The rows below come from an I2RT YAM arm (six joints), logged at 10 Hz.
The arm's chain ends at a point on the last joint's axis. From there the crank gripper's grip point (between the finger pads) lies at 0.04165 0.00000 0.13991 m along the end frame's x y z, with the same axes.
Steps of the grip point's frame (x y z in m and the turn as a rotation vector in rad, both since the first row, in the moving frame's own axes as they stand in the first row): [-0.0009, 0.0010, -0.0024, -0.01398, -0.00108, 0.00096]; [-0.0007, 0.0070, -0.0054, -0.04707, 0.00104, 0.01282]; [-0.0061, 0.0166, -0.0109, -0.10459, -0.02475, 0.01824]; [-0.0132, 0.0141, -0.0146, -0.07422, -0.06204, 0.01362]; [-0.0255, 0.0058, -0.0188, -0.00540, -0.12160, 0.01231]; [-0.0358, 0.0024, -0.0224, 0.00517, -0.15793, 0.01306]
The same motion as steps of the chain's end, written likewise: [-0.0007, -0.0010, -0.0024, -0.01398, -0.00108, 0.00096]; [-0.0008, -0.0001, -0.0052, -0.04707, 0.00104, 0.01282]; [-0.0025, 0.0012, -0.0111, -0.10459, -0.02475, 0.01824]; [-0.0044, 0.0031, -0.0165, -0.07422, -0.06204, 0.01362]; [-0.0082, 0.0046, -0.0228, -0.00540, -0.12160, 0.01231]; [-0.0133, 0.0027, -0.0272, 0.00517, -0.15793, 0.01306]
